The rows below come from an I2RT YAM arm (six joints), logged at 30 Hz.
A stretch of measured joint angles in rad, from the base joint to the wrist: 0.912, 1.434, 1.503, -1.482, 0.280, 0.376; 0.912, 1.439, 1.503, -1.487, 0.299, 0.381; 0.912, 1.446, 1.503, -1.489, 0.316, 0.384; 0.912, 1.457, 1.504, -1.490, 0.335, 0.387; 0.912, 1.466, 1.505, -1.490, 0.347, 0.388; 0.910, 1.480, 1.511, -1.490, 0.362, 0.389; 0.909, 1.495, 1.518, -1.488, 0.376, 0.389; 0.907, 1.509, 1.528, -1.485, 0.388, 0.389; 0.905, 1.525, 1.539, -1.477, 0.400, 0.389; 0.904, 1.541, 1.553, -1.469, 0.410, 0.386; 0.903, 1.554, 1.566, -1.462, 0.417, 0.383; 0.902, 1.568, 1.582, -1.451, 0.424, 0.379; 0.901, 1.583, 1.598, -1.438, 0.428, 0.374; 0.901, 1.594, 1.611, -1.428, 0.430, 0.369; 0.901, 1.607, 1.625, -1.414, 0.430, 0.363; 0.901, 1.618, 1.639, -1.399, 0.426, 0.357; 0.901, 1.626, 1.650, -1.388, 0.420, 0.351; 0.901, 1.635, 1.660, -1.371, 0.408, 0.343; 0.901, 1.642, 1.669, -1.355, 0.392, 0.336
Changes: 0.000, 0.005, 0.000, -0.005, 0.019, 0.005; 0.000, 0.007, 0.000, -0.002, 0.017, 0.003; 0.000, 0.011, 0.001, -0.001, 0.019, 0.003; 0.000, 0.009, 0.001, 0.000, 0.012, 0.001; -0.002, 0.014, 0.006, 0.000, 0.015, 0.001; -0.001, 0.015, 0.007, 0.002, 0.014, 0.000; -0.002, 0.014, 0.010, 0.003, 0.012, 0.000; -0.002, 0.016, 0.011, 0.008, 0.012, 0.000; -0.001, 0.016, 0.014, 0.008, 0.010, -0.003; -0.001, 0.013, 0.013, 0.007, 0.007, -0.003; -0.001, 0.014, 0.016, 0.011, 0.007, -0.004; -0.001, 0.015, 0.016, 0.013, 0.004, -0.005; 0.000, 0.011, 0.013, 0.010, 0.002, -0.005; 0.000, 0.013, 0.014, 0.014, 0.000, -0.006; 0.000, 0.011, 0.014, 0.015, -0.004, -0.006; 0.000, 0.008, 0.011, 0.011, -0.006, -0.006; 0.000, 0.009, 0.010, 0.017, -0.012, -0.008; 0.000, 0.007, 0.009, 0.016, -0.016, -0.007
